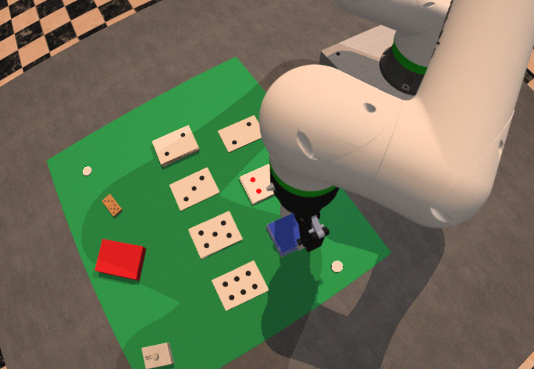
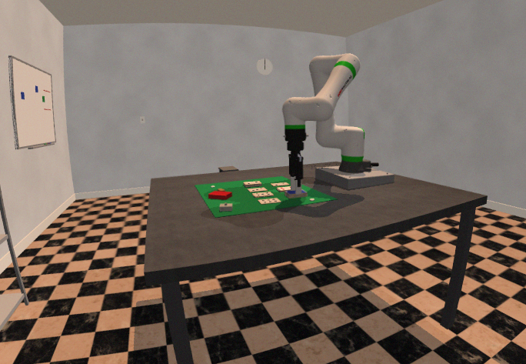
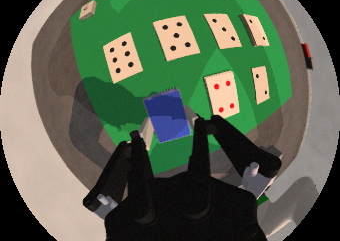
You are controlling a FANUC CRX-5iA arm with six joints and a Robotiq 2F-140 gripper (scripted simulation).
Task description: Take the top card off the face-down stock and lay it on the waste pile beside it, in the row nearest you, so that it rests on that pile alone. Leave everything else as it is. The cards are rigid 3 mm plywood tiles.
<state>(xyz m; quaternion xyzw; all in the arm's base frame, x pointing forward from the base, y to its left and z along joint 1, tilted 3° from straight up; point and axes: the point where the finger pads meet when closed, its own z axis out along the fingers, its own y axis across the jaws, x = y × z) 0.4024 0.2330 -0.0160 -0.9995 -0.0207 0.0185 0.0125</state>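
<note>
Now: hand 1 cm short of the red-pip card, 12 cm to the left of it and 4 cm above it. Also, from my hand: red block (34 cm ahead, 7 cm to the right, 4 cm below); green mat (16 cm ahead, 13 cm to the right, 6 cm below); small button box (33 cm ahead, 13 cm to the left, 3 cm below).
</note>
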